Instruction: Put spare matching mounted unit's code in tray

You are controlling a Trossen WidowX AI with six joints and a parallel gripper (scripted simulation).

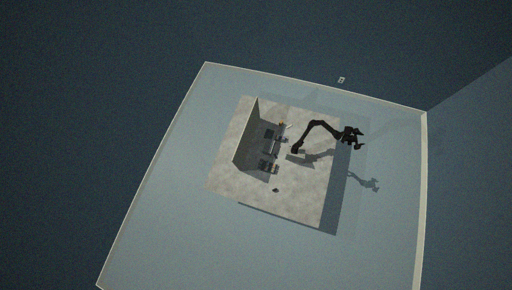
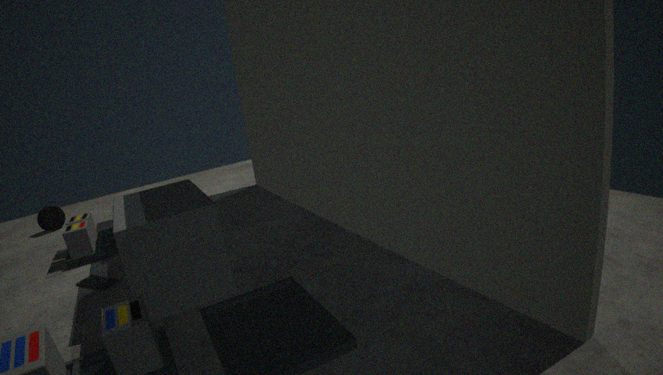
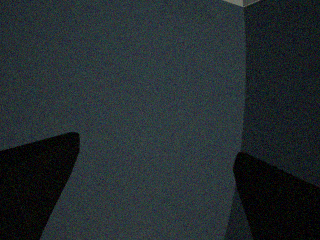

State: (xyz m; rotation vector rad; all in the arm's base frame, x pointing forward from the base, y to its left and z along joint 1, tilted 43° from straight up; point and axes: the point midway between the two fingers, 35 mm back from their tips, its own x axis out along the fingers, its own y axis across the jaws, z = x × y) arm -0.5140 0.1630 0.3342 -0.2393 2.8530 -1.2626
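My gripper tip is 85 cm short of the grey spare block, 23 cm to the right of it and 41 cm above it. The rest, counted from my gripper tip: dark flat tray: 89 cm ahead, 13 cm to the right, 45 cm below; then upright wall: 109 cm ahead, 1 cm to the left, 23 cm below.
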